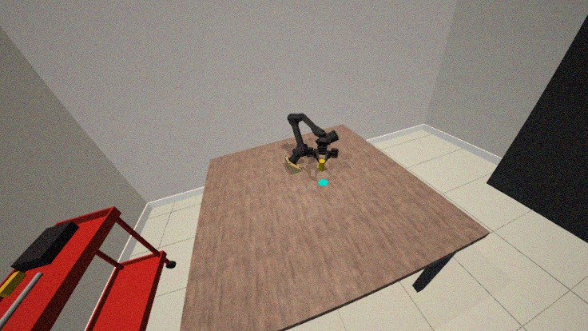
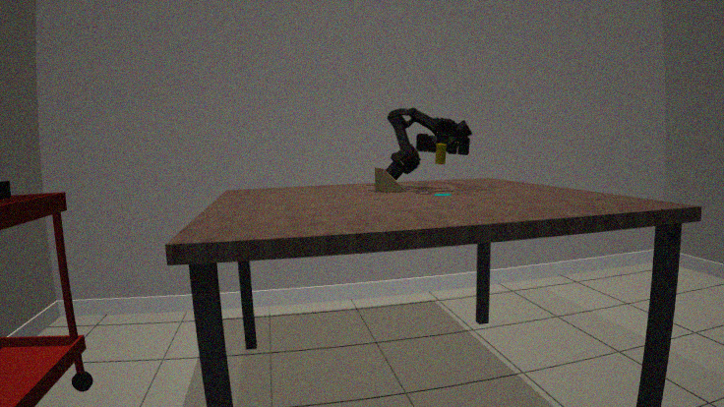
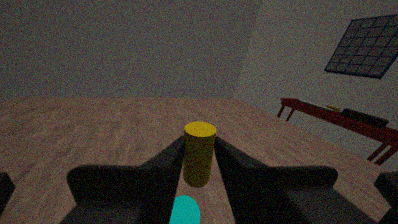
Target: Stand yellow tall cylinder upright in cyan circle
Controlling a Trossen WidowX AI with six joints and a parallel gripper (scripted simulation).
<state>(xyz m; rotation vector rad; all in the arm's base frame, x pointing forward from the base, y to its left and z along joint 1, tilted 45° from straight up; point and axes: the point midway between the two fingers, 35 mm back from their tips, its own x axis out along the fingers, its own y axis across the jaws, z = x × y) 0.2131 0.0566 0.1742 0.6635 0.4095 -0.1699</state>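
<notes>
My gripper tip is now 160 mm above the cyan circle. Round my gripper tip: yellow cylinder (20 mm below).
</notes>
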